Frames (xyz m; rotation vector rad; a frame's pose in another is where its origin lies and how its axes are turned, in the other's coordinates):
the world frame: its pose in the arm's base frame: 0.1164 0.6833 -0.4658 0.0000 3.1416 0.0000
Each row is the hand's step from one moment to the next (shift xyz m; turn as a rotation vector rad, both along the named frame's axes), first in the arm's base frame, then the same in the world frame.
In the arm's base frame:
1: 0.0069 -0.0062 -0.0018 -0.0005 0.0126 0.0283
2: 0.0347 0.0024 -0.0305 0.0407 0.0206 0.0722
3: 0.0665 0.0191 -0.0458 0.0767 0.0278 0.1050
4: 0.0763 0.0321 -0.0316 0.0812 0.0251 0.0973
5: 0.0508 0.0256 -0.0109 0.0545 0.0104 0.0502
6: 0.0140 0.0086 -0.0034 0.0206 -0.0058 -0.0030
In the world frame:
1: -0.0069 -0.0062 0.0018 0.0005 0.0126 -0.0283
2: -0.0347 0.0024 0.0305 -0.0407 0.0206 -0.0722
3: -0.0665 0.0191 0.0458 -0.0767 0.0278 -0.1050
4: -0.0763 0.0321 0.0316 -0.0812 0.0251 -0.0973
5: -0.0508 0.0256 0.0109 -0.0545 0.0104 -0.0502
6: -0.0140 0.0086 0.0034 -0.0206 -0.0058 0.0030

